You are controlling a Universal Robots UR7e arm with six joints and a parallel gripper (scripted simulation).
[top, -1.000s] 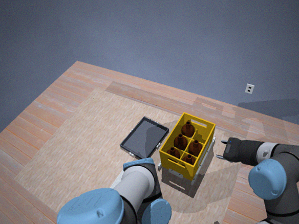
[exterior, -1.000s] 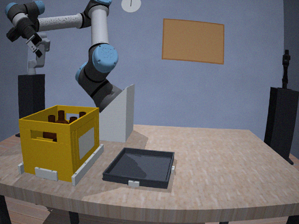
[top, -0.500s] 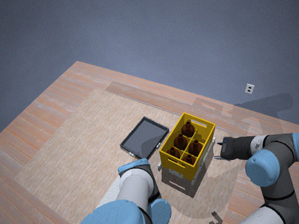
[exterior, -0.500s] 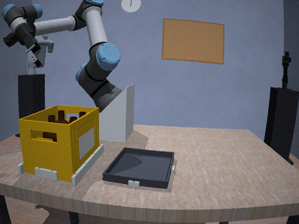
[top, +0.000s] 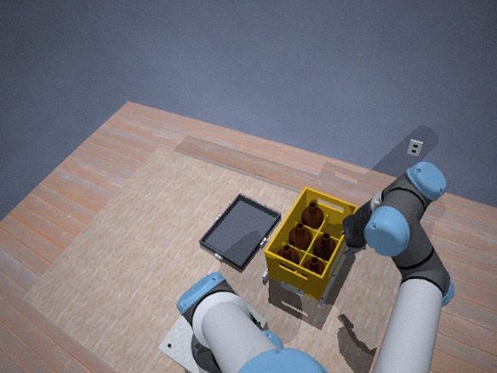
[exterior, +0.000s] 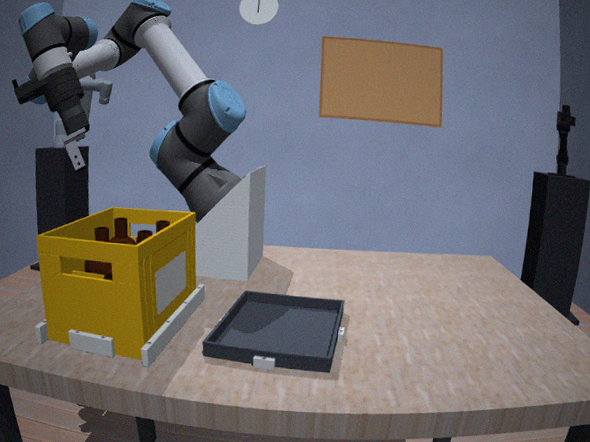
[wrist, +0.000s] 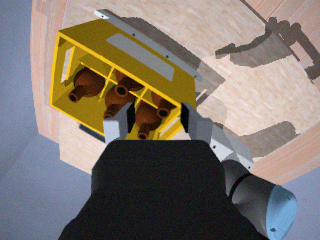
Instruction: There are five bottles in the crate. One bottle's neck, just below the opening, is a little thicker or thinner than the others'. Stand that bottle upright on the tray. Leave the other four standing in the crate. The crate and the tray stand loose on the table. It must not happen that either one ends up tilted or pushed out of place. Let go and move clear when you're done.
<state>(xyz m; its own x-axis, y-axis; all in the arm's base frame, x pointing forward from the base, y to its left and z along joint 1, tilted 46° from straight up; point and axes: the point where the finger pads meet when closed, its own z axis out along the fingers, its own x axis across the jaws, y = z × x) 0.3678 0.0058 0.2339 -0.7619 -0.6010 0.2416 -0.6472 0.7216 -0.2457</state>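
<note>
The yellow crate lies 40 mm ahead of my hand, 130 mm to the left of it and 190 mm below it. From my hand the other things lie so: dark tray 20 mm behind, 400 mm to the left, 260 mm below; then bottle 120 mm ahead, 180 mm to the left, 190 mm below.
</note>
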